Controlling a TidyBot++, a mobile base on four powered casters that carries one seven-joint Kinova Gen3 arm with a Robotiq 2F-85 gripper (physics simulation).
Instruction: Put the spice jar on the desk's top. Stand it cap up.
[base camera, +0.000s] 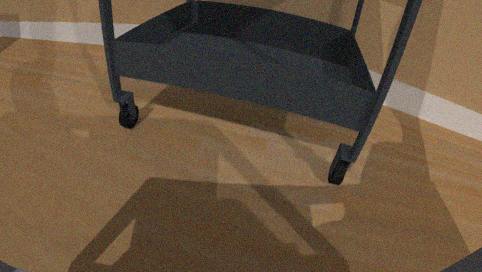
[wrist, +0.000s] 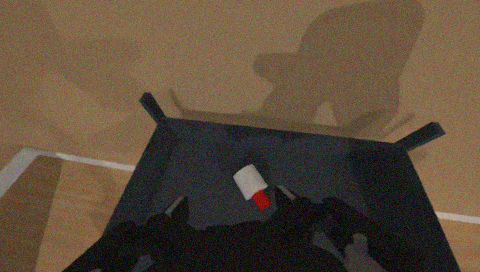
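The spice jar, with a white body and a red cap, lies on its side in the dark tray of a cart, its cap pointing toward the lower right of the wrist view. My gripper is open and empty above the tray. The jar is beyond the fingertips, nearer the right finger, and nothing is between the fingers. The jar does not show in the base camera view, where the tray's front wall stands before the tray's inside. The desk does not show in either view.
The dark cart has raised tray walls, upright corner posts and casters. Its posts rise at the tray's two far corners in the wrist view. A wall with a white baseboard stands behind it. Shadows fall on the wooden floor.
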